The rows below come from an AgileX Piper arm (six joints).
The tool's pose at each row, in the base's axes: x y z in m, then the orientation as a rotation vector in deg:
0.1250, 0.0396, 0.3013, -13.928, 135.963, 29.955
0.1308, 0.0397, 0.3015, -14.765, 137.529, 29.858
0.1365, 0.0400, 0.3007, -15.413, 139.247, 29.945
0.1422, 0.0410, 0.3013, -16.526, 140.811, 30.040
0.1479, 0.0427, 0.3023, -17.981, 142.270, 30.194
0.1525, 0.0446, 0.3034, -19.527, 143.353, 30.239
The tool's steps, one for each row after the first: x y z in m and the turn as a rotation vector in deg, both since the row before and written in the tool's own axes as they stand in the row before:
-0.0045, -0.0016, 0.0033, -0.027, 1.684, -0.247
-0.0039, -0.0017, 0.0039, -0.100, 1.802, -0.023
-0.0049, -0.0007, 0.0031, -0.233, 1.763, -0.366
-0.0053, 0.0000, 0.0029, -0.362, 1.752, -0.596
-0.0045, 0.0005, 0.0022, -0.325, 1.414, -0.763

